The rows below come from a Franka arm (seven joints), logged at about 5 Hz.
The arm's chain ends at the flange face. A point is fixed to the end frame.
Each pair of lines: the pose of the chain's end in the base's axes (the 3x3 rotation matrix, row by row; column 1 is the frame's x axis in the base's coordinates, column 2 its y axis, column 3 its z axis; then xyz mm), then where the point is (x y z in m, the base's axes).
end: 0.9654, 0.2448, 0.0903; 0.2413, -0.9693, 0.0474; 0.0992, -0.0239, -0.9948; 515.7, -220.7, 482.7
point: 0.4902 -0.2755 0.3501
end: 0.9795, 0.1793, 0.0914; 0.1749, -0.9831, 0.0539; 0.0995, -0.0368, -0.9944; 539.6, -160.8, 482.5
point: 0.5102 -0.2120 0.3493
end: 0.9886, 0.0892, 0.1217; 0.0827, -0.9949, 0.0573; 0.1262, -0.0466, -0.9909; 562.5, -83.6, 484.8
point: 0.5320 -0.1303 0.3502
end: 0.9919, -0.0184, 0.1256; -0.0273, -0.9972, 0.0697; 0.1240, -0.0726, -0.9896; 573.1, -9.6, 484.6
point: 0.5375 -0.0492 0.3490
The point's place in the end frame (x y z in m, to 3 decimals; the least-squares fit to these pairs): -0.051 0.050 0.127
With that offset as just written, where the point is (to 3 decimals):
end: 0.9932, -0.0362, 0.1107; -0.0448, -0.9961, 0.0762; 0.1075, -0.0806, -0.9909; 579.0, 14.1, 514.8
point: 0.541 -0.024 0.379
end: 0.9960, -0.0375, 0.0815; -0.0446, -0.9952, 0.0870; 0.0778, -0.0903, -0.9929; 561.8, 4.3, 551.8
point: 0.519 -0.032 0.417
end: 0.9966, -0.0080, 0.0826; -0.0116, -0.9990, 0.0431; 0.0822, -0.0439, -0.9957; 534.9, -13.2, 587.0
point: 0.494 -0.057 0.454
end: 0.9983, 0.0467, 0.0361; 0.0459, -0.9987, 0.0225; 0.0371, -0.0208, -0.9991; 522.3, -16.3, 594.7
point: 0.478 -0.066 0.465
